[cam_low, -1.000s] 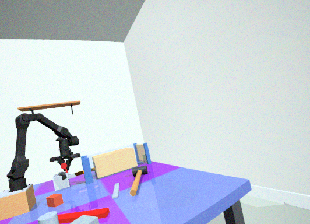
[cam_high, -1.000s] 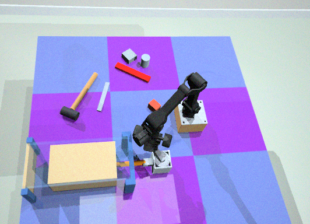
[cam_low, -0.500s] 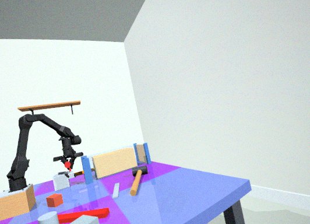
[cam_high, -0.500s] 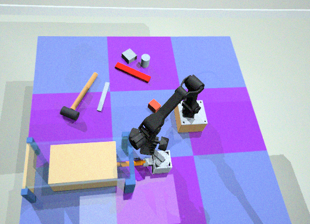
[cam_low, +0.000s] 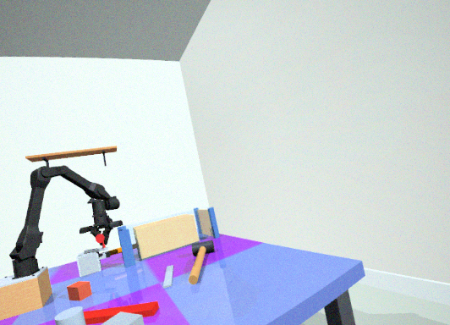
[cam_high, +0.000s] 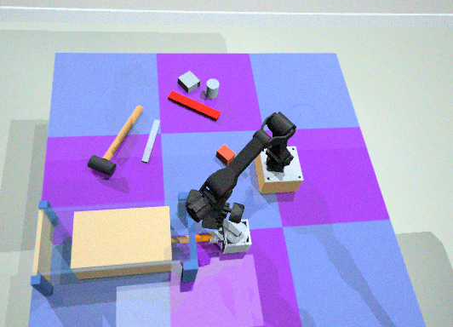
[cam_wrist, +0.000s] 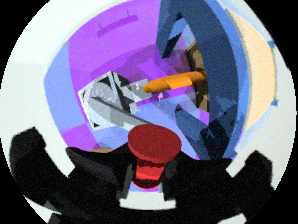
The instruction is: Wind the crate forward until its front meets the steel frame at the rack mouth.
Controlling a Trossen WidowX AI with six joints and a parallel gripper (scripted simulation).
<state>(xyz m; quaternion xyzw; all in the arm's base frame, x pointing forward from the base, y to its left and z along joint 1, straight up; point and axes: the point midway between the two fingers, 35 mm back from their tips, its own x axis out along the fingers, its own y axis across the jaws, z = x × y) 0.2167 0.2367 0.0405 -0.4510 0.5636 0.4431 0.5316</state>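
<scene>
Now: the winch handle 30 mm behind my gripper tip, 20 mm to the left of it and 10 mm below it. From my gripper tip the other things lie so: winch: 100 mm behind, 30 mm to the left, 80 mm below; grey strip: 270 mm ahead, 330 mm to the right, 110 mm below; red knob: 20 mm above.
</scene>
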